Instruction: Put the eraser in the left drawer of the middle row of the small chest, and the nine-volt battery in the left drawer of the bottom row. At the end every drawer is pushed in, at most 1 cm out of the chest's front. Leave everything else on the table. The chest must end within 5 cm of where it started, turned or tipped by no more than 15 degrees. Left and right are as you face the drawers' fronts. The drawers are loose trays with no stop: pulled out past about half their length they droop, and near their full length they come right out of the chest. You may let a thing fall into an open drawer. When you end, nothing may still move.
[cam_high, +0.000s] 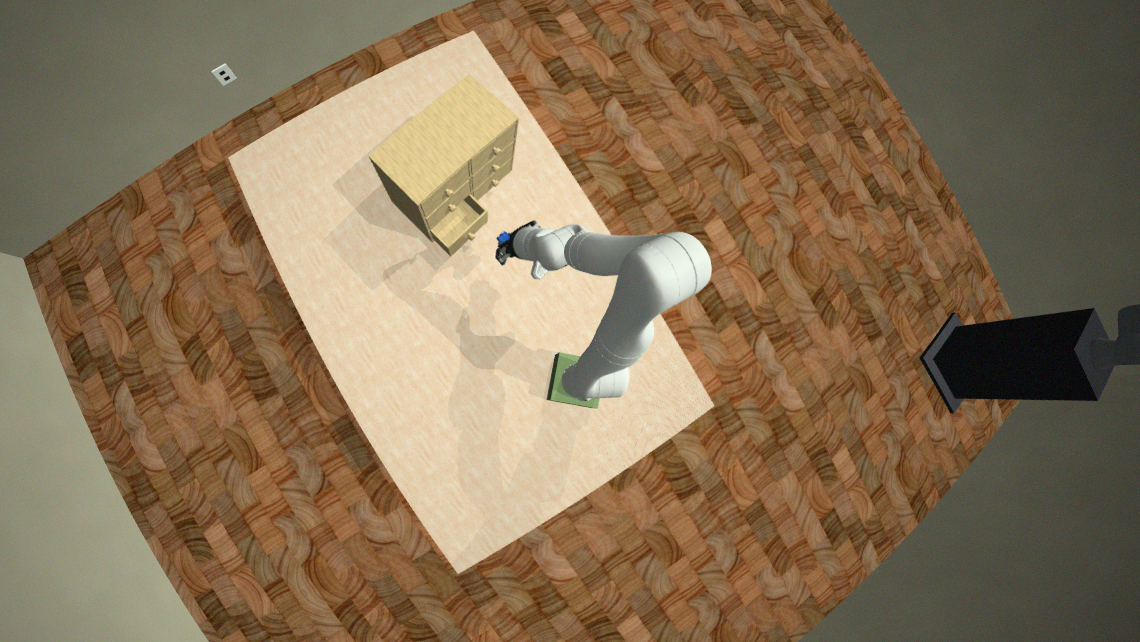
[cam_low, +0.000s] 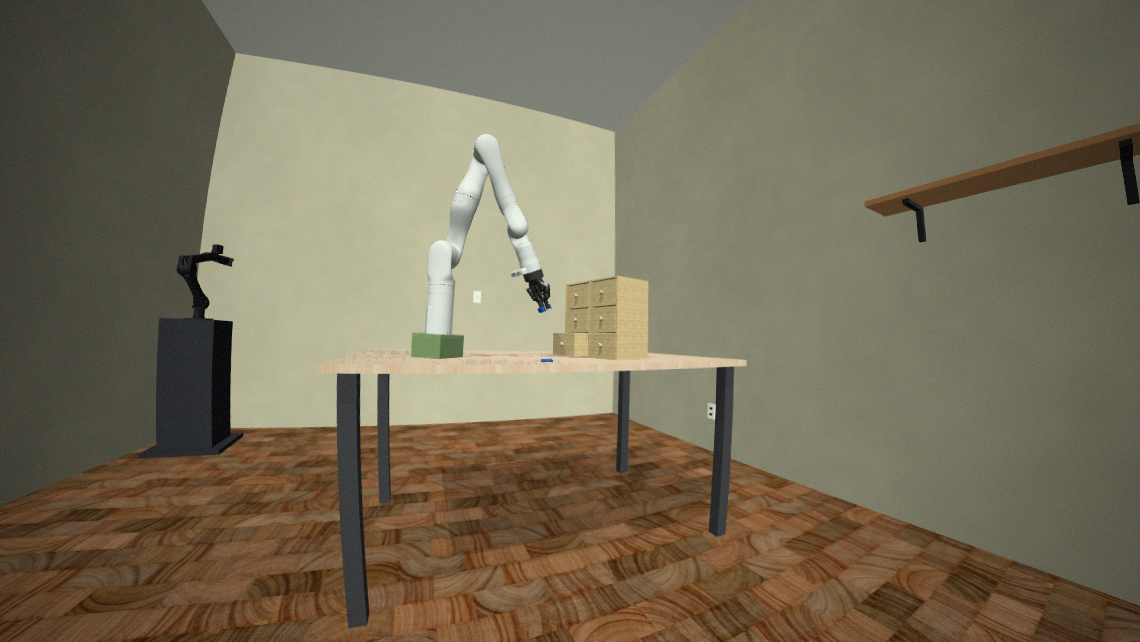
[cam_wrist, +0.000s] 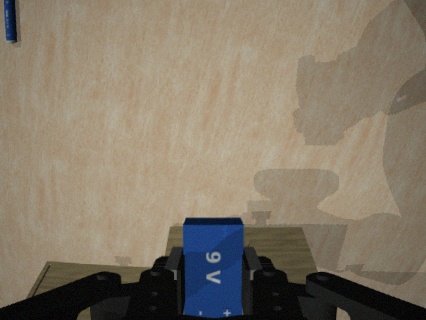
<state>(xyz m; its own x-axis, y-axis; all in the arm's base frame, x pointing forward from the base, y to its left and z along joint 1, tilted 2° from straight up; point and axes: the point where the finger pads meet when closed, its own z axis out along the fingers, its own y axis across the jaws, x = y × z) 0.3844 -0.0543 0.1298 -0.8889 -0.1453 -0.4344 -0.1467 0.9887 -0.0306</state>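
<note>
Right now my hand is 10 mm short of the blue nine-volt battery and 10 mm above it. The rest, counted from my hand: red eraser 300 mm ahead, 50 mm to the left, 80 mm below; then thin blue stick 80 mm behind, 200 mm to the right, 200 mm below.
</note>
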